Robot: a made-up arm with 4 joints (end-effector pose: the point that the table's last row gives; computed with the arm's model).
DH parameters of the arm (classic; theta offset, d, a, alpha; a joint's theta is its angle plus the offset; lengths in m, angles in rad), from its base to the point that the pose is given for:
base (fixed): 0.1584 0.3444 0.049 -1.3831
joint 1: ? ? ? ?
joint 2: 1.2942 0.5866 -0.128 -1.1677
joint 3: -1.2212 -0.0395 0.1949 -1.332
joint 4: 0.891 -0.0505 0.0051 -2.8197
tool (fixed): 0.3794 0.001 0 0
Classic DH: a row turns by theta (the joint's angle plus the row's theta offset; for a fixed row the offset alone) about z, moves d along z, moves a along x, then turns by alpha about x.
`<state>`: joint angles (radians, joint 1 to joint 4).
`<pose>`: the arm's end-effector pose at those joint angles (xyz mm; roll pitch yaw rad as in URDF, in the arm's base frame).
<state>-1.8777 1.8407 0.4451 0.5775</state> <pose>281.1 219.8 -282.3 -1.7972 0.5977 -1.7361</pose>
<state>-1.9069 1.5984 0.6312 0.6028</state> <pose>289.8 215.7 -254.2 -1.7776 0.4808 -1.5014</pose>
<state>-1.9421 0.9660 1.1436 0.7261</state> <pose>288.7 175.9 -180.7 -1.8978 -0.0435 -1.0087</pose>
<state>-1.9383 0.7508 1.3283 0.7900</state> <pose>280.8 159.1 -152.9 -2.0062 -0.2643 -0.8474</pose>
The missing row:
joint 1: 1.5547 -0.1675 0.0203 -1.1015
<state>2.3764 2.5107 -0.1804 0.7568</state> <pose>556.5 -18.0 902.8 1.0561 0.5291 -0.5778</pose>
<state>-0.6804 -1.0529 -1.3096 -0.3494</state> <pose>-541.3 188.4 284.0 0.1189 -0.6716 2.4721</pose>
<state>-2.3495 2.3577 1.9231 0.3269</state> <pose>305.0 170.1 39.2 3.0827 0.1770 -2.4442</pose>
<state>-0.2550 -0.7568 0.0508 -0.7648</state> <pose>-574.9 252.7 242.1 0.8417 0.4137 2.6361</pose>
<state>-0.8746 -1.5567 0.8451 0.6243</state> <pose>-321.0 261.1 -52.7 -1.2289 -0.5877 0.9679</pose>
